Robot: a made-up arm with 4 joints.
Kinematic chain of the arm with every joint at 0, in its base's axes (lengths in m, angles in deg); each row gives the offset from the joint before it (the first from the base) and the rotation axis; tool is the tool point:
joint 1: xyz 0 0 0.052 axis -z
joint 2: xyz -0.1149 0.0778 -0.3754 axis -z
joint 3: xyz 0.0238 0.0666 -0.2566 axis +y
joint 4: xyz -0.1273 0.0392 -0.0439 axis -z
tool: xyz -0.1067 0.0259 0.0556
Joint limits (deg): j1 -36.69..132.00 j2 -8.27..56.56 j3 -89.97..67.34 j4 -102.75..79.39
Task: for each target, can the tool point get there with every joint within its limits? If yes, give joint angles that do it. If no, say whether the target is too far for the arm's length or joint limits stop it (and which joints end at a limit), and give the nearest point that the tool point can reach.
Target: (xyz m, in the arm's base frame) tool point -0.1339 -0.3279 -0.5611
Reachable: no: joint limits stop it (at a limit: joint 1, joint 2) | nearest point -0.2397 -0.1038 -0.5675 | short by 0.248 m
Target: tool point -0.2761 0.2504 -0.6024
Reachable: yes | joints -1.86 23.47 -8.25 -13.79
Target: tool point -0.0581 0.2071 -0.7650
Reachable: yes | joints 44.75 -2.06 -66.07 -56.65
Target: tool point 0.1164 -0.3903 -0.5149
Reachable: no: joint limits stop it (at a limit: joint 1, joint 2, joint 4) | nearest point 0.1667 -0.1894 -0.4961 | short by 0.208 m
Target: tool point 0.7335 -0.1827 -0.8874
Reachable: no: too far | nearest point 0.3520 -0.0451 -0.7032 | short by 0.445 m
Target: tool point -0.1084 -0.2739 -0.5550
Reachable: no: joint limits stop it (at a limit: joint 1, joint 2) | nearest point -0.2258 -0.0957 -0.5606 | short by 0.213 m
